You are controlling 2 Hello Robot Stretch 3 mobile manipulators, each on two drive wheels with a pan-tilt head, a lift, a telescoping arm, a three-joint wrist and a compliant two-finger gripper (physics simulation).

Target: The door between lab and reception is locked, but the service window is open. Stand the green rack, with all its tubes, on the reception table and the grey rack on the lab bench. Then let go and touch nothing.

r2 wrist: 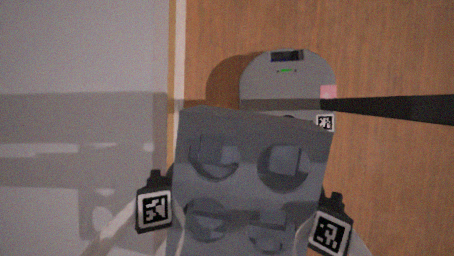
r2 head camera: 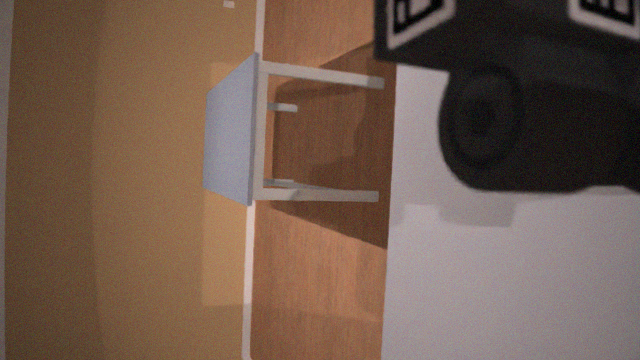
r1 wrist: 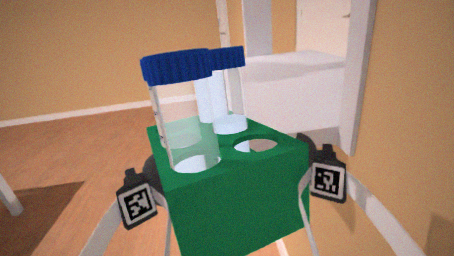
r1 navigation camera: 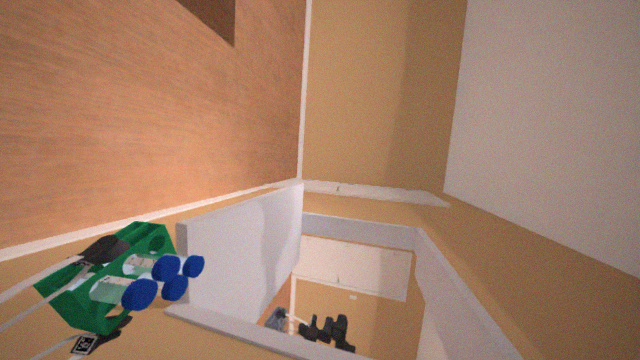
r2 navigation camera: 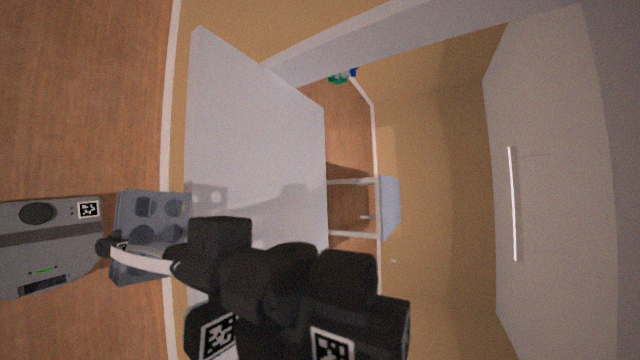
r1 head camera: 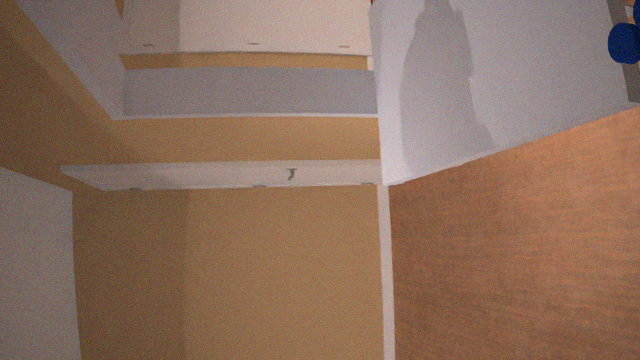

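The r1 gripper [r1 navigation camera: 111,290] [r1 wrist: 230,162] is shut on the green rack [r1 navigation camera: 145,231] [r1 wrist: 245,200], which stays roughly upright in the r1 wrist view, with blue-capped tubes in it. The rack is beside the service window's white ledge [r1 navigation camera: 240,250] [r1 wrist: 295,95]. The r2 navigation view shows the green rack [r2 navigation camera: 338,79] small, through the window. The r2 gripper [r2 wrist: 245,187] is shut on the grey rack [r2 navigation camera: 152,200] [r2 wrist: 250,130], held above floor level beside the ledge [r2 navigation camera: 250,140]. Its visible holes hold no tubes. A pale-topped table [r2 head camera: 227,135] [r2 navigation camera: 390,205] stands beyond the window; its room's name cannot be told.
The r2 base [r2 navigation camera: 55,240] [r2 wrist: 287,80] stands on the floor below the grey rack. White window frame edges [r1 navigation camera: 360,230] [r2 navigation camera: 400,50] border the opening. A white door [r1 head camera: 225,175] with a handle is in the wall beside the window. Walls meet the floor near both robots.
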